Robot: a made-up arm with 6 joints. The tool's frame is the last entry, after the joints.
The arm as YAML. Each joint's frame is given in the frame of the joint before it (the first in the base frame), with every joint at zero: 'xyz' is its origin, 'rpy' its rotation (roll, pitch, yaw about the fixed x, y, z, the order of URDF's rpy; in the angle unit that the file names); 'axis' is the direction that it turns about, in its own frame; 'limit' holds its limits. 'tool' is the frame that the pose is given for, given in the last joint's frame.
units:
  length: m
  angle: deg
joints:
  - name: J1
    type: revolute
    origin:
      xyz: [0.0, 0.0, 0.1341]
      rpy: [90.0, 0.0, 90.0]
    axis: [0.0, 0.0, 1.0]
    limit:
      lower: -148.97
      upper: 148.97
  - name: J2
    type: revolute
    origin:
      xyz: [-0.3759, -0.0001, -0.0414]
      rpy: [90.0, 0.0, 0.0]
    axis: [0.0, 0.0, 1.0]
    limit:
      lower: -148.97
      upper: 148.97
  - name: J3
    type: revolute
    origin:
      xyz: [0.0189, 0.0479, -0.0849]
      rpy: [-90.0, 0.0, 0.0]
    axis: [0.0, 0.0, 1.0]
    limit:
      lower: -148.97
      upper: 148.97
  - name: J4
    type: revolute
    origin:
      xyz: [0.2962, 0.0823, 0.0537]
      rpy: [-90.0, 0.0, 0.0]
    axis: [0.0, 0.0, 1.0]
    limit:
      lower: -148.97
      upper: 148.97
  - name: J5
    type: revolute
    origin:
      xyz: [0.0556, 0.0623, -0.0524]
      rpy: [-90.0, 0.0, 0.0]
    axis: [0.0, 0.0, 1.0]
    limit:
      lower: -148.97
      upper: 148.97
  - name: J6
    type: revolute
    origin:
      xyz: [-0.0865, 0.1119, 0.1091]
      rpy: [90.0, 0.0, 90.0]
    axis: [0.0, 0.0, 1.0]
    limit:
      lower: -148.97
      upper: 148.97
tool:
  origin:
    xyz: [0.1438, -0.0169, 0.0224]
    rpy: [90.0, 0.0, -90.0]
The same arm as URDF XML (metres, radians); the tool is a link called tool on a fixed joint. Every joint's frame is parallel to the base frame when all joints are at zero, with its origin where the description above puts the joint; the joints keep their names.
<robot name="arm">
<joint name="J1" type="revolute"><parent link="base_link"/><child link="link1"/><origin xyz="0.0000 0.0000 0.1341"/><axis xyz="1 0 0"/><limit lower="-2.6000" upper="2.6000"/></joint>
<joint name="J2" type="revolute"><parent link="link1"/><child link="link2"/><origin xyz="-0.0414 -0.3759 -0.0001"/><axis xyz="0 0 -1"/><limit lower="-2.6000" upper="2.6000"/></joint>
<joint name="J3" type="revolute"><parent link="link2"/><child link="link3"/><origin xyz="0.0479 0.0189 0.0849"/><axis xyz="1 0 0"/><limit lower="-2.6000" upper="2.6000"/></joint>
<joint name="J4" type="revolute"><parent link="link3"/><child link="link4"/><origin xyz="0.0537 0.2962 0.0823"/><axis xyz="0 0 1"/><limit lower="-2.6000" upper="2.6000"/></joint>
<joint name="J5" type="revolute"><parent link="link4"/><child link="link5"/><origin xyz="-0.0623 0.0556 -0.0524"/><axis xyz="-1 0 0"/><limit lower="-2.6000" upper="2.6000"/></joint>
<joint name="J6" type="revolute"><parent link="link5"/><child link="link6"/><origin xyz="-0.1091 -0.0865 -0.1119"/><axis xyz="0 1 0"/><limit lower="-2.6000" upper="2.6000"/></joint>
<joint name="tool_fixed" type="fixed"><parent link="link6"/><child link="tool"/><origin xyz="0.0169 0.0224 -0.1438"/></joint>
<link name="base_link"/>
<link name="link1"/>
<link name="link2"/>
<link name="link3"/>
<link name="link4"/>
<link name="link5"/>
<link name="link6"/>
<link name="tool"/>
</robot>

